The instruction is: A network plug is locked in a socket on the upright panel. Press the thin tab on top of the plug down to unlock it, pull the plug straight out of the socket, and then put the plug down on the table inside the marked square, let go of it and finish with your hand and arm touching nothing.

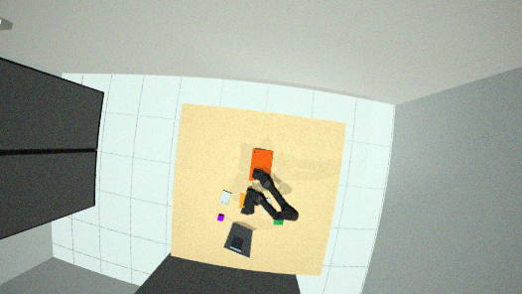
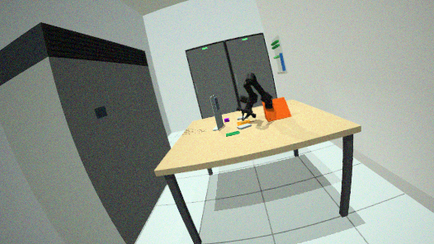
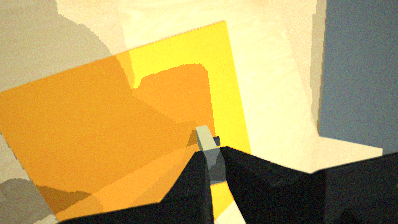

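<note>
Right now the plug is right at my gripper tip. From my gripper tip the other things lie so: green patch (270 mm to the left, 60 mm ahead, 20 mm below); then grey upright panel (210 mm ahead, 110 mm above, 10 mm to the left); then yellow-orange marked square (20 mm below, 10 mm behind).
</note>
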